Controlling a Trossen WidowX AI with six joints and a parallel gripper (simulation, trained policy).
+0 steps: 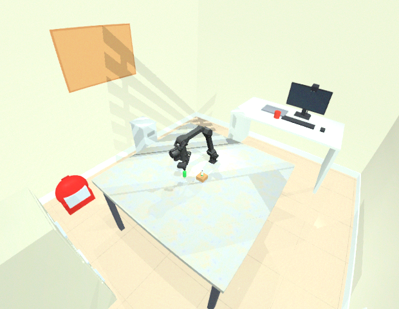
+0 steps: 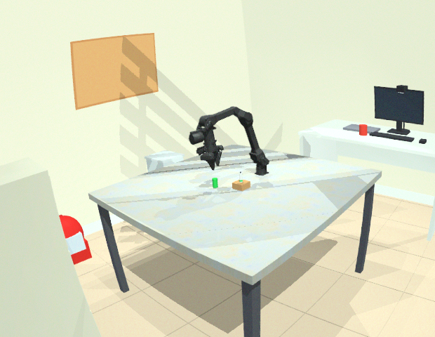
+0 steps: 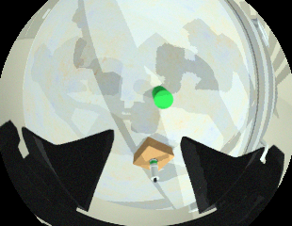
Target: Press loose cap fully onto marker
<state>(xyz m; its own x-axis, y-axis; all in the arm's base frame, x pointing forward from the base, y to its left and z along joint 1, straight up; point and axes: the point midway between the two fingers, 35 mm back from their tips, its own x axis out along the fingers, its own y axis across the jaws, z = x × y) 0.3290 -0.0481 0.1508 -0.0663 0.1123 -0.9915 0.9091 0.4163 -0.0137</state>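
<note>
Right now my gripper tip is 9 cm above the green cap, 3 cm to the left of it and 1 cm past it. The rest, counted from my gripper tip: tan holder block (10 cm to the left, 10 cm below, 8 cm behind); white marker (10 cm to the left, 8 cm behind, 5 cm below).
</note>
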